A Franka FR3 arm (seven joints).
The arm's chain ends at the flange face. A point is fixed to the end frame.
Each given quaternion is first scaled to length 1.
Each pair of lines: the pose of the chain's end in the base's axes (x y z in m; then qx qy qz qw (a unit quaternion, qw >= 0)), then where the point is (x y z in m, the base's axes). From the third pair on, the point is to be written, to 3 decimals.
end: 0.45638, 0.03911, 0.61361, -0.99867, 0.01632, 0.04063, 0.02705
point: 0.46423 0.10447 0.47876
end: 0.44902, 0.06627, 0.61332, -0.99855, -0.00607, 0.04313, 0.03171
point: 0.45344 0.13342 0.47919
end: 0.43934, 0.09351, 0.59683, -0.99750, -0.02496, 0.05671, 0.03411
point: 0.438 0.162 0.463
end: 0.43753, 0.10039, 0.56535, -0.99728, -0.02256, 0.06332, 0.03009
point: 0.434 0.167 0.431
